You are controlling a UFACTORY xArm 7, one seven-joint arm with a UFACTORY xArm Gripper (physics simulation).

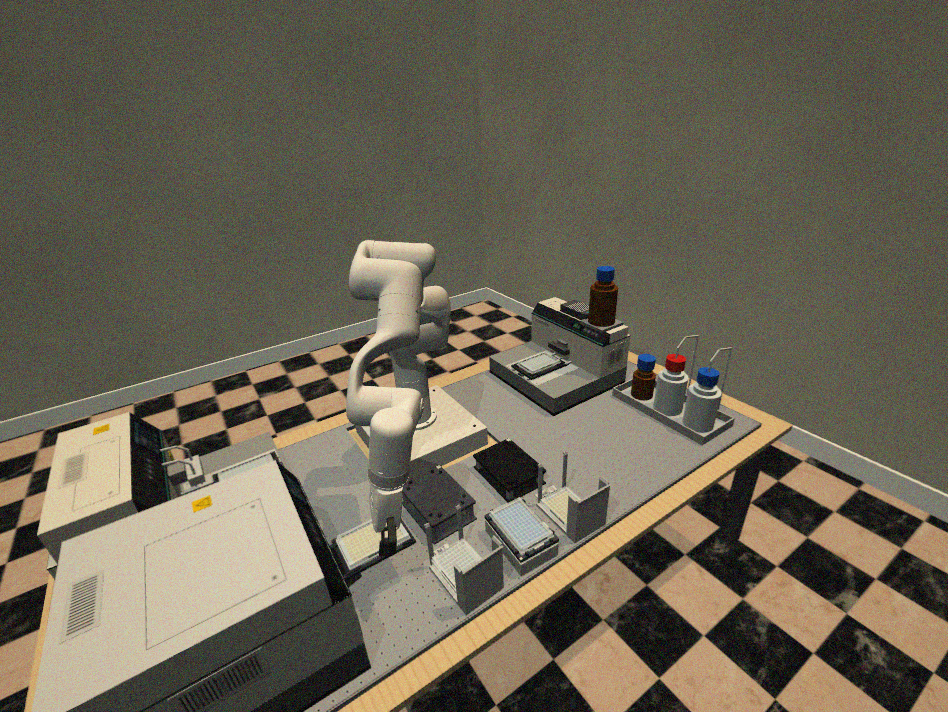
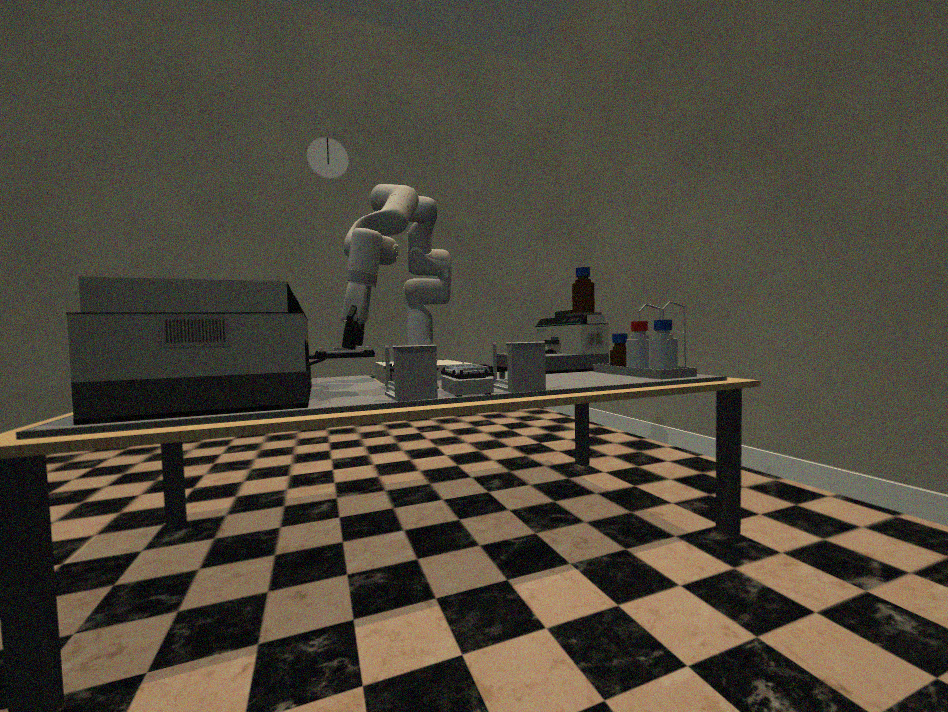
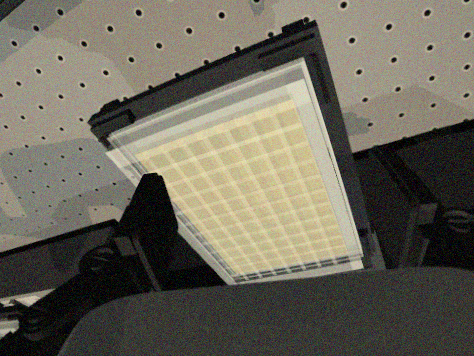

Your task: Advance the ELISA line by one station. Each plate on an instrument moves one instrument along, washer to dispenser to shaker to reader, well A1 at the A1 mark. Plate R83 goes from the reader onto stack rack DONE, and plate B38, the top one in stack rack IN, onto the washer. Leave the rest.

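Frame: origin at the arm's base, x back, y left, z down, level; millimetres.
Where they show: gripper, between the fingertips: (image 1: pixel 383 534) (image 2: pixel 352 346) (image 3: pixel 266 188).
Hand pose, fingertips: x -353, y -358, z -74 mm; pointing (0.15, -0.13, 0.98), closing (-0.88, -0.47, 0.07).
Note:
After its pixels a point has its place.
A plate with yellow wells (image 1: pixel 361 546) @(x -343, y -405, z -73 mm) (image 3: pixel 257 184) @(x -351, y -355, z -73 mm) lies on the reader's dark pull-out tray (image 1: pixel 343 565) @(x -343, y -448, z -59 mm) (image 3: pixel 285 49) @(x -389, y -316, z -63 mm), in front of the big grey reader (image 1: pixel 210 565) @(x -319, y -637, z -218 mm) (image 2: pixel 203 346) @(x -438, y -678, z -86 mm). My gripper (image 1: pixel 388 540) @(x -354, y -358, z -74 mm) (image 2: pixel 351 335) @(x -354, y -358, z -74 mm) (image 3: pixel 266 188) @(x -354, y -358, z -74 mm) is open and empty, low over this plate, with one dark finger beside its long edge. A clear plate (image 1: pixel 538 363) @(x -118, y 448, z -41 mm) sits on the washer (image 1: pixel 570 384) @(x -255, y 441, z -14 mm) at the back. A blue-tinted plate (image 1: pixel 521 529) @(x -517, y -123, z -17 mm) sits on a stand near the front edge. Two stack racks (image 1: pixel 478 575) @(x -538, y -277, z -38 mm) (image 1: pixel 587 512) @(x -599, y 5, z -26 mm) stand at the front; I cannot read their labels.
A dark shaker platform with posts (image 1: pixel 436 495) @(x -296, y -175, z -8 mm) stands right beside my arm, and a black block (image 1: pixel 507 466) @(x -345, y 27, z 6 mm) behind it. A tray of bottles (image 1: pixel 676 417) @(x -555, y 573, z 48 mm) is at the far right. The table's wooden front edge (image 1: pixel 570 572) @(x -622, y -86, z 65 mm) runs close to the racks.

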